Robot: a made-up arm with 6 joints. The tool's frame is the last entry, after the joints.
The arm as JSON. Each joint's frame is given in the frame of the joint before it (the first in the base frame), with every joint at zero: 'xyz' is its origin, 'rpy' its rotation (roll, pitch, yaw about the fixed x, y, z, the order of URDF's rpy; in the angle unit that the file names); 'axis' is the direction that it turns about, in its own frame. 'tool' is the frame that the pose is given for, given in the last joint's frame.
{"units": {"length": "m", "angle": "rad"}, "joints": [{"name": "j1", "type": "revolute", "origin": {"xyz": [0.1, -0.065, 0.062], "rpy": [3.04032, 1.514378, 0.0]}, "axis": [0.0, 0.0, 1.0]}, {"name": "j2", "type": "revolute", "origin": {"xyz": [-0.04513, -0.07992, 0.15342], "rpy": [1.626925, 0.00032, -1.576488]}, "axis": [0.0, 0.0, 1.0]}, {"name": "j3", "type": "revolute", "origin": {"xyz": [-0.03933, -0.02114, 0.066], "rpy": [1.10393, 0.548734, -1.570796]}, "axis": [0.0, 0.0, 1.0]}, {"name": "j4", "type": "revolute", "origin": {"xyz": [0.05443, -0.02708, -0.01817], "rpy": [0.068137, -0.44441, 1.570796]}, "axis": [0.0, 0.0, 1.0]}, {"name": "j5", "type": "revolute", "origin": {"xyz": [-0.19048, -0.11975, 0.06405], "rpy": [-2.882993, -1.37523, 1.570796]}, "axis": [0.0, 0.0, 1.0]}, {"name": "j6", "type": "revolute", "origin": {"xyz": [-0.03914, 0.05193, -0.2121], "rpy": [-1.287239, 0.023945, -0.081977]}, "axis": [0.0, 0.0, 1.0]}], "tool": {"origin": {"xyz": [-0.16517, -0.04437, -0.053], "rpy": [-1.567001, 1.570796, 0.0]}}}
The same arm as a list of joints. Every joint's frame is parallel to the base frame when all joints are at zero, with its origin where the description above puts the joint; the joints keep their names.
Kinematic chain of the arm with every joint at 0, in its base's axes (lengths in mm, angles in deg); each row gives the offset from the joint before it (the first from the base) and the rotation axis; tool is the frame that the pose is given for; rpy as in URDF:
j1: xyz 100 -65 62 axis -0.993293 -0.101099 -0.0561
j2: xyz -163 64 36 axis +z
j3: xyz 25 -37 66 axis 0.323709 -0.864724 0.384011
j4: xyz 29 7 -56 axis 0.170098 -0.985291 -0.0164
j5: xyz 13 -59 -226 axis -0.959875 0.020299 0.279693
j6: xyz 218 39 -13 axis +z
tool: xyz -45 165 -53 rpy 0 90 0

